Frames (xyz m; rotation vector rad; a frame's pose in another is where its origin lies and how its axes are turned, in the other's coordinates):
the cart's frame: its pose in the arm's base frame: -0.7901 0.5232 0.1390 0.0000 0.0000 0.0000
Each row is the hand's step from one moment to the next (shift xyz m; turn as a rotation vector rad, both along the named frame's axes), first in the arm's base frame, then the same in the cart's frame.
Working: the arm's base frame: its pose in the cart's frame: 0.7901 -0.5232 -0.1390 0.0000 0.0000 0.0000

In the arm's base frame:
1: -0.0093 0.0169 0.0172 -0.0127 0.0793 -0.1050
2: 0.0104 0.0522 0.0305 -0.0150 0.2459 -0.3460
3: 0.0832 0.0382 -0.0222 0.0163 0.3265 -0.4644
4: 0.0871 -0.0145 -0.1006 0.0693 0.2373 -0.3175
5: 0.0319 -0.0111 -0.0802 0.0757 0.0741 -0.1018
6: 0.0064 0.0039 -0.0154 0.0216 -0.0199 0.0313
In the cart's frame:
1: -0.0093 0.0169 0.0172 -0.0127 0.0793 -0.1050
2: 0.0104 0.0522 0.0305 -0.0150 0.2459 -0.3460
3: 0.0832 0.0382 -0.0222 0.0163 0.3265 -0.4644
4: 0.0871 -0.0145 -0.1006 0.0693 0.2373 -0.3175
5: 0.0319 -0.0111 -0.0802 0.0757 0.0741 -0.1018
6: 0.0064 0.0039 -0.0154 0.0216 -0.0199 0.0313

